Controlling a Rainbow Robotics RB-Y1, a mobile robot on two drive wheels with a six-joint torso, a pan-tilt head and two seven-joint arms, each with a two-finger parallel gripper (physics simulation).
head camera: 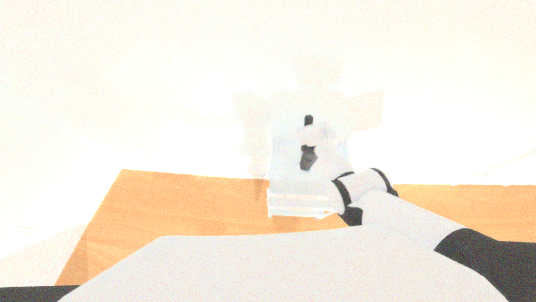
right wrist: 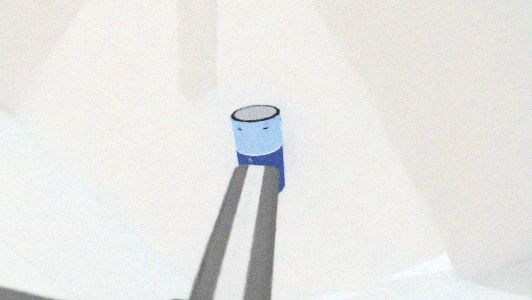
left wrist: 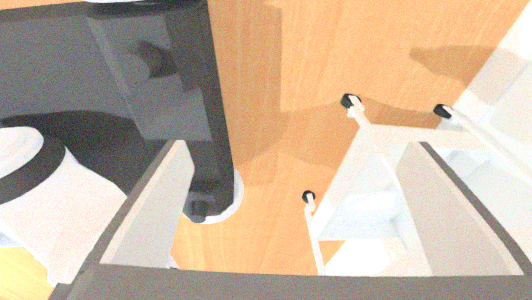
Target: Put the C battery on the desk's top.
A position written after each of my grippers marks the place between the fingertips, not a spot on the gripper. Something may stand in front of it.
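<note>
My left gripper [left wrist: 293, 155] is visible to me, and so is my right gripper [right wrist: 257, 182]. I see a C battery [right wrist: 257, 131], though in the left wrist view the battery is out of frame. A white wheeled cart [head camera: 293, 192] is here too, and I can find the cart in the left wrist view [left wrist: 364, 200] as well as in the right wrist view [right wrist: 399, 132].
</note>
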